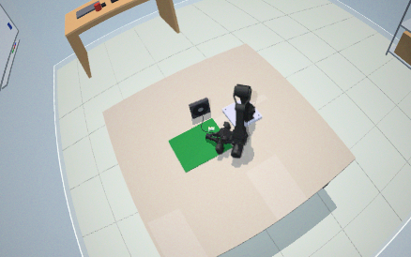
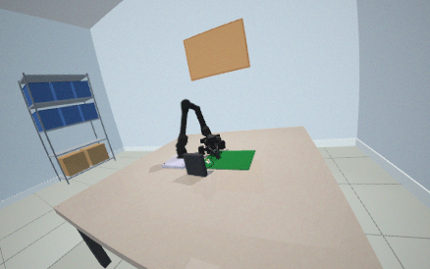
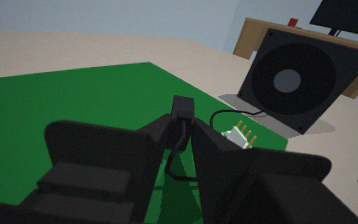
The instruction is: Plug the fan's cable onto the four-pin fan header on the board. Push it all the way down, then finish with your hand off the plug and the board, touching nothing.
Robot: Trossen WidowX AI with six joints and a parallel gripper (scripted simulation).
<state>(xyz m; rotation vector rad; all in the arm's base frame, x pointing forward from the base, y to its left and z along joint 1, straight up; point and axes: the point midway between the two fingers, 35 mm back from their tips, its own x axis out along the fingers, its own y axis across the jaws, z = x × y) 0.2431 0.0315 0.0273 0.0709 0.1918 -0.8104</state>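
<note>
The black plug lies 1 cm below my gripper tip. From my gripper tip the other things lie so: fan header: 6 cm to the right, 4 cm below, 4 cm behind; then black fan: 18 cm to the right, 4 cm behind, 2 cm above; then green board: 7 cm ahead, 5 cm below, 1 cm to the right.
</note>
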